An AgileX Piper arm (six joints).
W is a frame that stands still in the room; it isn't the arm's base.
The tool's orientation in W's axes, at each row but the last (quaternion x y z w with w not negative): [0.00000 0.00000 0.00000 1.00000]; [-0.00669 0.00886 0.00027 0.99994]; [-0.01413 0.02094 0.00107 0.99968]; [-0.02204 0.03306 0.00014 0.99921]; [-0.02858 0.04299 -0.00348 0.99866]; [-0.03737 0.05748 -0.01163 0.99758]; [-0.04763 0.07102 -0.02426 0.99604]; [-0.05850 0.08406 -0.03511 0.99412]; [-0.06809 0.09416 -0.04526 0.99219]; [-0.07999 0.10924 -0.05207 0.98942]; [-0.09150 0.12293 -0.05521 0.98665]
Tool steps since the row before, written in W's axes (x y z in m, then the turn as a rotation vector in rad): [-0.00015 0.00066 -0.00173 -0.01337 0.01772 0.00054]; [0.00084 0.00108 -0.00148 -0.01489 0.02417 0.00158]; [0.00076 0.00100 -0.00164 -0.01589 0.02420 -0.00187]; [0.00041 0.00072 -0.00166 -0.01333 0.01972 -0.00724]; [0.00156 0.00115 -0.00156 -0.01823 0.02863 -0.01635]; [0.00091 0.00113 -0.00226 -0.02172 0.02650 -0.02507]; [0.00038 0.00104 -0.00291 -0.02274 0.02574 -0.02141]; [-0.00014 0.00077 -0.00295 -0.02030 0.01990 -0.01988]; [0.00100 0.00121 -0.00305 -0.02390 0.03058 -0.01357]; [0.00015 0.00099 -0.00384 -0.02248 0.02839 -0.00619]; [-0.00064 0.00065 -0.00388 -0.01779 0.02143 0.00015]
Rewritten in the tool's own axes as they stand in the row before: [-0.00015 0.00066 -0.00173 -0.01337 0.01772 0.00054]; [0.00087 0.00110 -0.00145 -0.01491 0.02416 0.00164]; [0.00083 0.00104 -0.00158 -0.01576 0.02429 -0.00185]; [0.00052 0.00079 -0.00160 -0.01285 0.02004 -0.00723]; [0.00168 0.00124 -0.00135 -0.01703 0.02944 -0.01621]; [0.00113 0.00132 -0.00205 -0.01945 0.02791 -0.02540]; [0.00072 0.00134 -0.00272 -0.02092 0.02675 -0.02201]; [0.00028 0.00111 -0.00283 -0.01831 0.02093 -0.02074]; [0.00141 0.00171 -0.00262 -0.02406 0.03028 -0.01395]; [0.00082 0.00164 -0.00352 -0.02396 0.02700 -0.00684]; [0.00020 0.00133 -0.00375 -0.02000 0.01937 -0.00077]
